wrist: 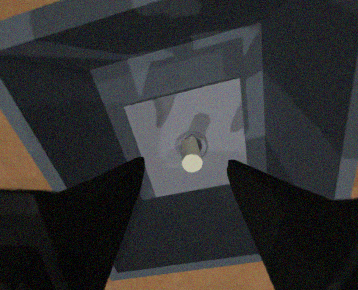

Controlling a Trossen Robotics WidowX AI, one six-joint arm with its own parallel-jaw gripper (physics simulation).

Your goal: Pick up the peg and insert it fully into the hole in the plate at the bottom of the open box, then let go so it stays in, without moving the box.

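Frame: origin at the arm's base, x ahead, y left, z up, level; metres.
Seen in the pictures: gripper, fingertip midpoint: [186, 164].
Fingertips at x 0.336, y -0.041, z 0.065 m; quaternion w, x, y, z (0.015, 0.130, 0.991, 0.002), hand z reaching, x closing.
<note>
A point is followed by its place in that frame.
The pale cream peg [192, 163] {x 0.332, y -0.042, z 0.066 m} stands in the hole of the light grey plate [146, 116] {x 0.361, y -0.075, z 0.036 m}, its round top facing the camera and a dark gap showing at the hole's right side. How deep it sits cannot be told. The plate lies on the floor of the dark blue-grey open box [21, 131] {x 0.423, y -0.088, z 0.076 m}. My gripper [186, 164] {x 0.336, y -0.041, z 0.065 m} is open, one black finger to the left of the peg and the other to the right, with nothing between them. It is above the plate and does not touch the peg.
The box walls rise around the plate on all sides, with the near rim [190, 267] {x 0.352, y 0.049, z 0.076 m} low in the view. The orange-brown table [200, 278] {x 0.366, y 0.251, z -0.022 m} shows beyond the rim at the lower edge and at the left. Shadows fall across the plate and walls.
</note>
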